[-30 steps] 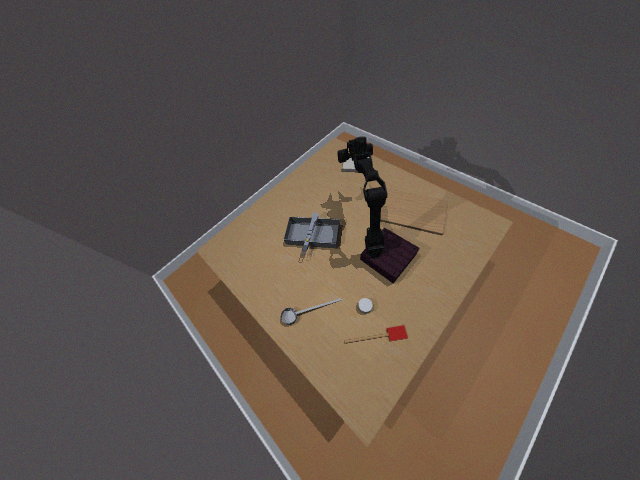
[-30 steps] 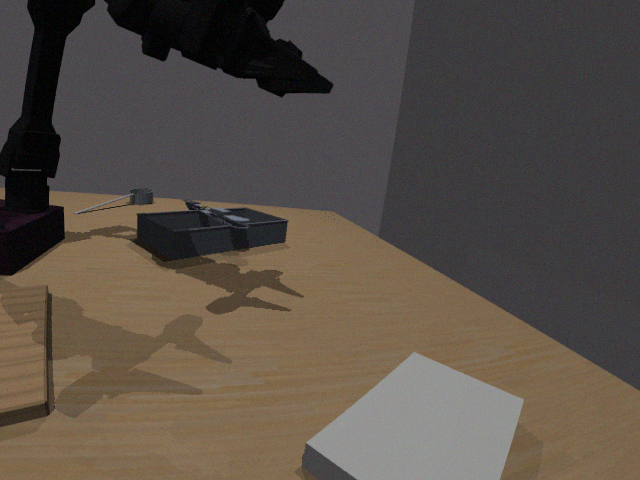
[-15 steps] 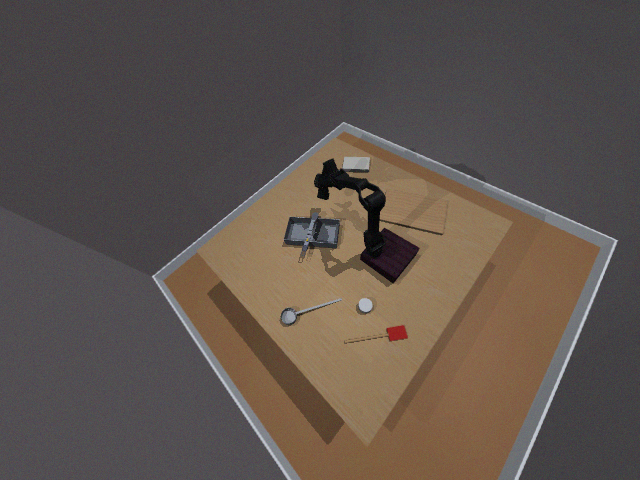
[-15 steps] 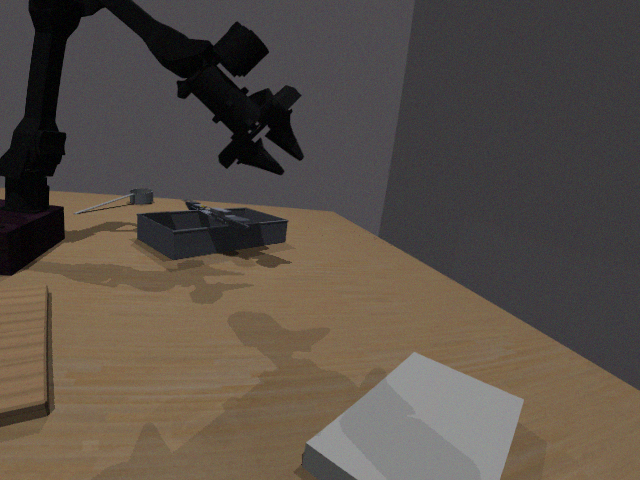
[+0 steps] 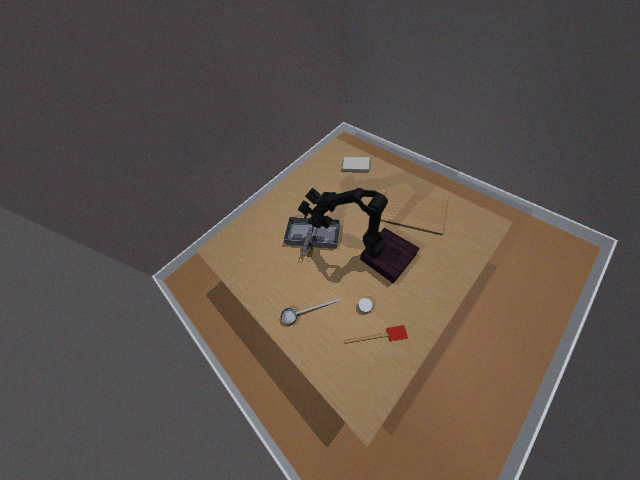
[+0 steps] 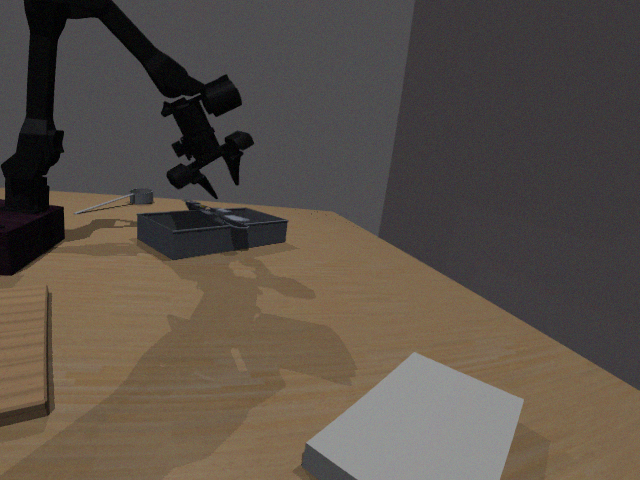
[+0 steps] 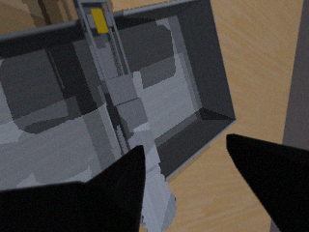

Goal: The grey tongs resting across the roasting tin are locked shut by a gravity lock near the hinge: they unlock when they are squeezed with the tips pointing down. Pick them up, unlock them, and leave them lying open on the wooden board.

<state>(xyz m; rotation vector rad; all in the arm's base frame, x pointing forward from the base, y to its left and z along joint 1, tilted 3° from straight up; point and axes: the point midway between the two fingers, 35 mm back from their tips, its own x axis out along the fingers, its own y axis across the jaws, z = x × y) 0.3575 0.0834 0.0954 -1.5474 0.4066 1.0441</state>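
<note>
Right now my gripper tip is 80 mm to the right of the yellow lock piece, 50 mm past it and 50 mm above it. Round my gripper tip: roasting tin: 90 mm below, 20 mm behind, 10 mm to the left; then wooden board: 480 mm to the right, 370 mm behind, 110 mm below; then white block: 590 mm to the right, 140 mm ahead, 100 mm below.
</note>
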